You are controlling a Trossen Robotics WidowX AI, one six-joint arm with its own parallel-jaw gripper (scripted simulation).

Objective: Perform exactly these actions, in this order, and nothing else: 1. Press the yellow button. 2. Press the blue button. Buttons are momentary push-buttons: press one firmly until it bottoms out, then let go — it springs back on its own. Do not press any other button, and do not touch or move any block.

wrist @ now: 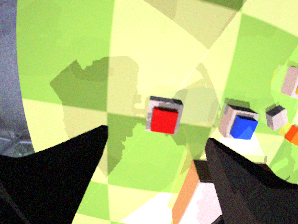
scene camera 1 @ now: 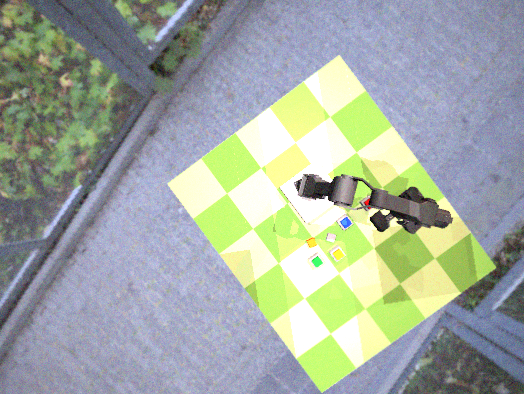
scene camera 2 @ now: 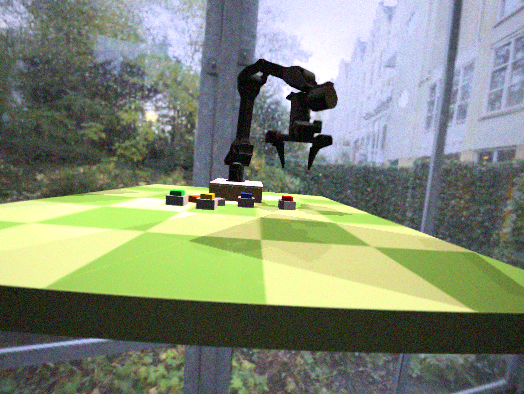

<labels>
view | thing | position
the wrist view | my gripper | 158,137
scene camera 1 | my gripper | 386,208
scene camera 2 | my gripper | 295,169
</labels>
